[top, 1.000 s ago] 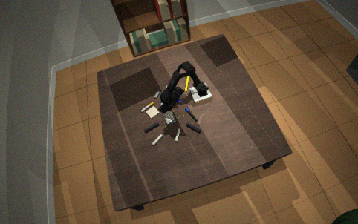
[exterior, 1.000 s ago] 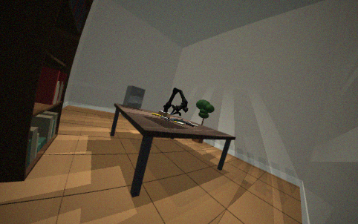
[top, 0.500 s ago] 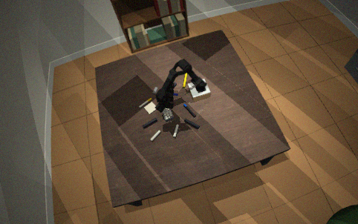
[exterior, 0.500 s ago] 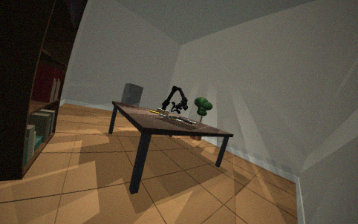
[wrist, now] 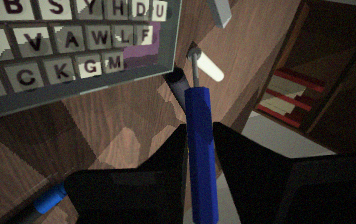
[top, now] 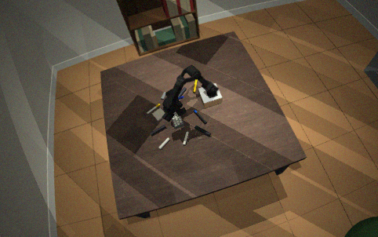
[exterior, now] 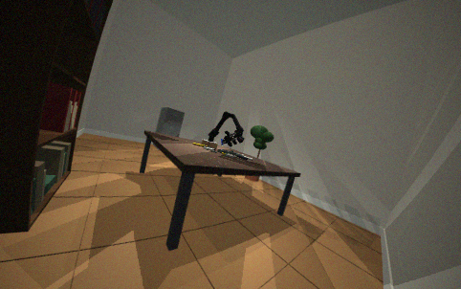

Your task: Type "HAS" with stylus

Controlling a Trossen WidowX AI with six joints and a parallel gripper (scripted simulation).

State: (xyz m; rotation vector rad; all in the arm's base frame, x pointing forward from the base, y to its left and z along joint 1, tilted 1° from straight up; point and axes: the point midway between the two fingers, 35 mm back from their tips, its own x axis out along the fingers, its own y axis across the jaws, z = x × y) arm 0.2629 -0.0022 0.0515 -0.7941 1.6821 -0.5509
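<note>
Right now the blue stylus is 10 mm ahead of my gripper tip and 10 mm below it. Also, from my gripper tip: yellow cylinder: 180 mm behind, 140 mm to the right, 90 mm below; then paper note: 160 mm ahead, 20 mm to the left, 90 mm below; then key: 40 mm ahead, 30 mm to the left, 80 mm below.
</note>
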